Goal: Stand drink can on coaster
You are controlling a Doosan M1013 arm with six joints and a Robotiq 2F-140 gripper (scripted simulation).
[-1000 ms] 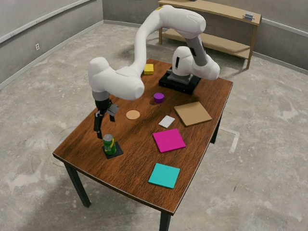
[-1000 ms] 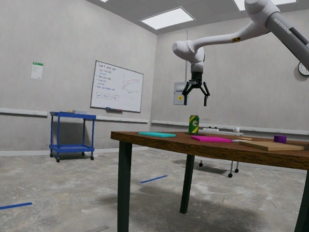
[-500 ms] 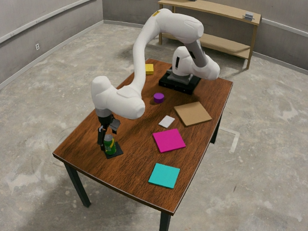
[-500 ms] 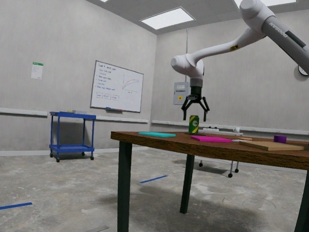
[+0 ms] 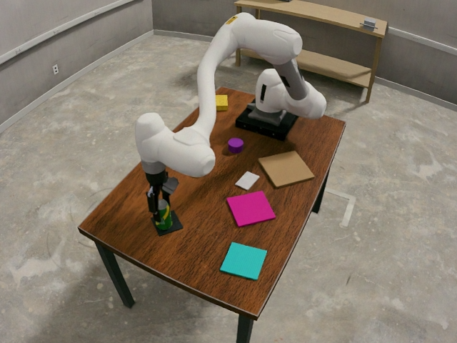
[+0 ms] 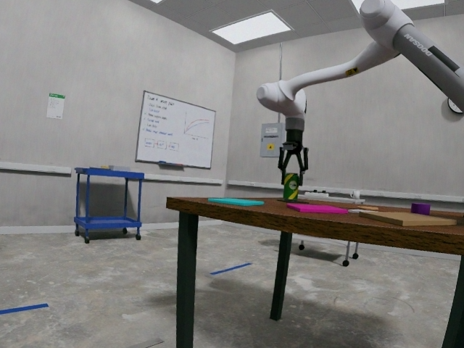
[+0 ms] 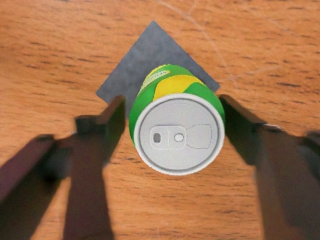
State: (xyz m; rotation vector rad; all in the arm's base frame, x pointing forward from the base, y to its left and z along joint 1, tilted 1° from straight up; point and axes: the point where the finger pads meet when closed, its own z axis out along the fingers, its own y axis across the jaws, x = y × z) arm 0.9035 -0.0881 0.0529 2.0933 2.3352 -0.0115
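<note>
My hand is 3 cm above the yellow drink can. Also, from my hand: grey coaster (10 cm below, 1 cm behind); then magenta square (27 cm to the left, 25 cm behind, 9 cm below); then teal tile (36 cm to the left, 9 cm below, 1 cm ahead).
</note>
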